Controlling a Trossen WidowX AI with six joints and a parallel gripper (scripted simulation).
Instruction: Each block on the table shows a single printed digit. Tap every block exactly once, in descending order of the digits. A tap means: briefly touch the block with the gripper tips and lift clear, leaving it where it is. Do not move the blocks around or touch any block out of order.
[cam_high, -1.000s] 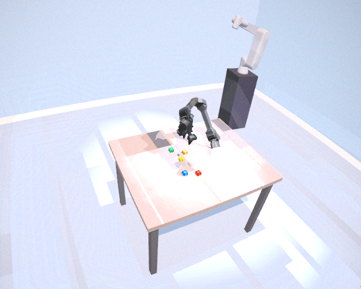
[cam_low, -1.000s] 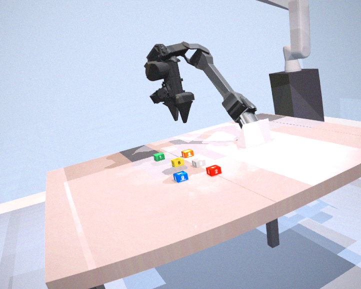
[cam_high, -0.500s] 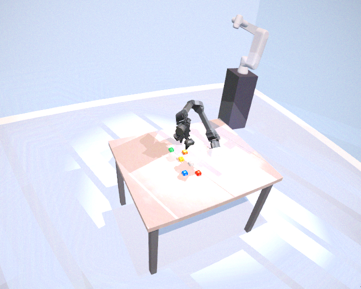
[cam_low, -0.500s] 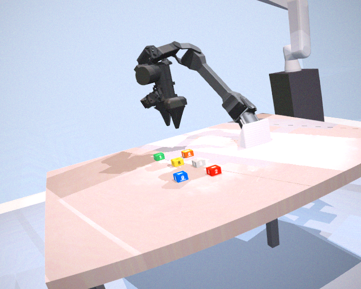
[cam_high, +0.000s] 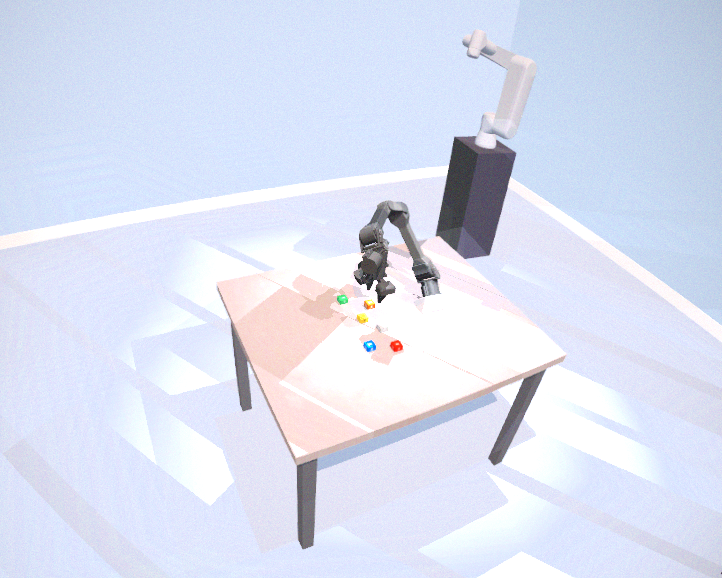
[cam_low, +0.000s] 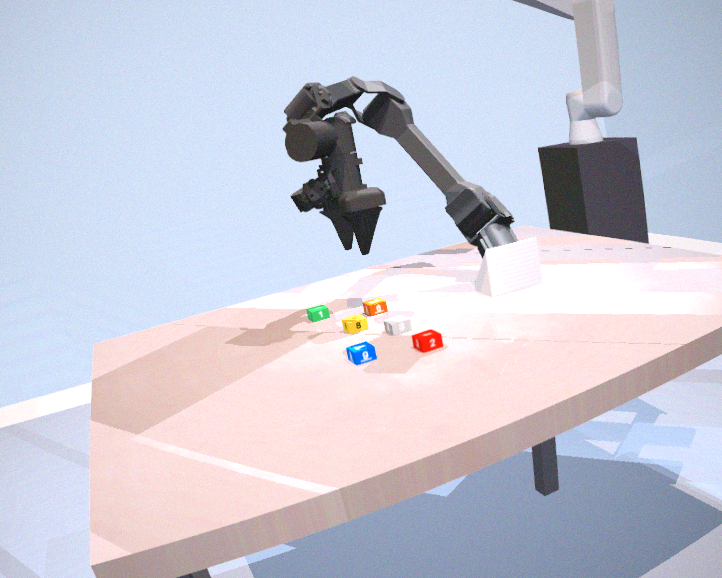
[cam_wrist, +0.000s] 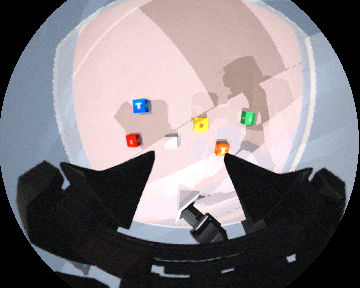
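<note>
Now: the blue block 12 cm to the left of my gripper tip, 12 cm below it and 5 cm ahead of it. Also, from my gripper tip: orange block 12 cm below, 10 cm to the right, 4 cm behind; then grey block 12 cm below, 4 cm to the left, 3 cm behind; then yellow block 12 cm below, 3 cm to the right, 2 cm ahead.
</note>
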